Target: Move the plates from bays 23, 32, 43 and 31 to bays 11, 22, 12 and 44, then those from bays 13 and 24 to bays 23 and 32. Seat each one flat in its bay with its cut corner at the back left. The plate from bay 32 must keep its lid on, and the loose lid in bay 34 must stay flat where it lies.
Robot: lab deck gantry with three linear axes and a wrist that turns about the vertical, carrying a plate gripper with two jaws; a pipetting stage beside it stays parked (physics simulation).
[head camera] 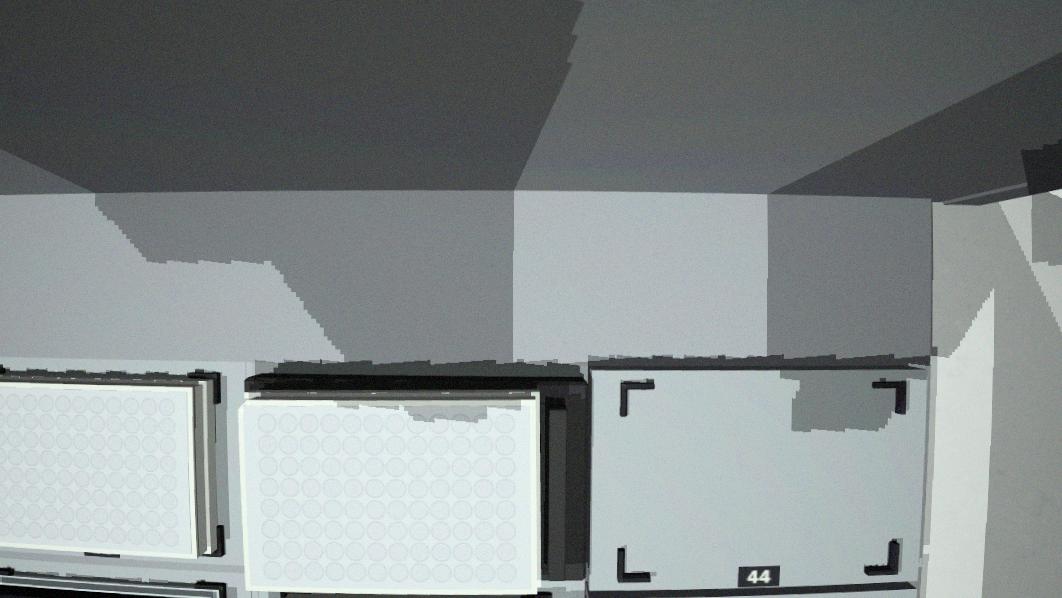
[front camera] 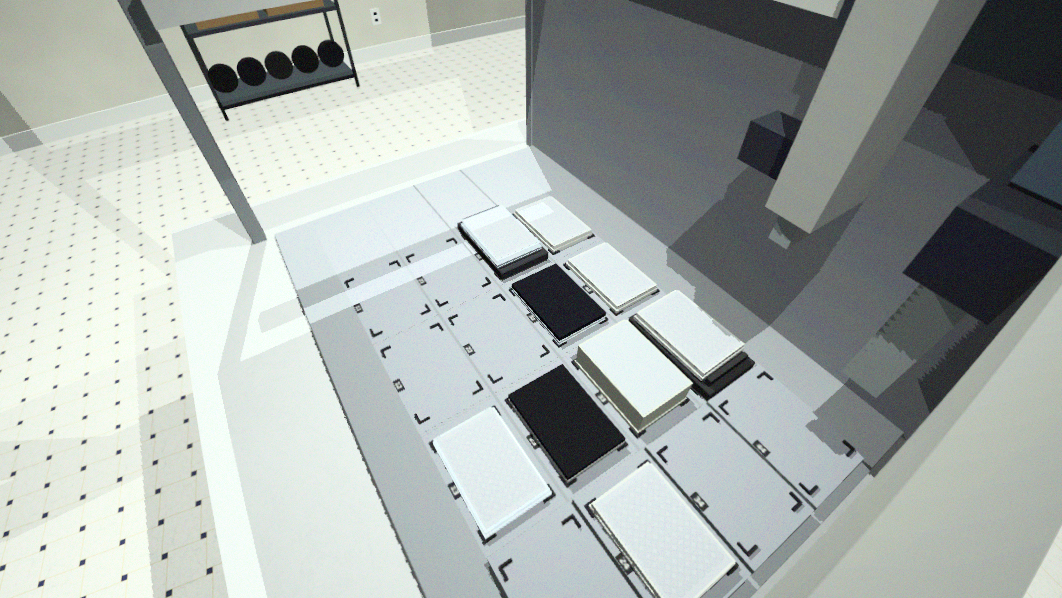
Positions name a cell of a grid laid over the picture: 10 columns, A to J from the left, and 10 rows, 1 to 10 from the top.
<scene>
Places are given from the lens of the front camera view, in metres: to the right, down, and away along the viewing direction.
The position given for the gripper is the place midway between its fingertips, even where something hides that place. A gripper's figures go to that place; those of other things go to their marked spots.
gripper (front camera: I6): 0.36, 0.06, 0.42
grey back wall (front camera: G2): 0.18, -0.29, 0.68
bay 11 (front camera: D6): -0.22, 0.01, 0.69
</scene>
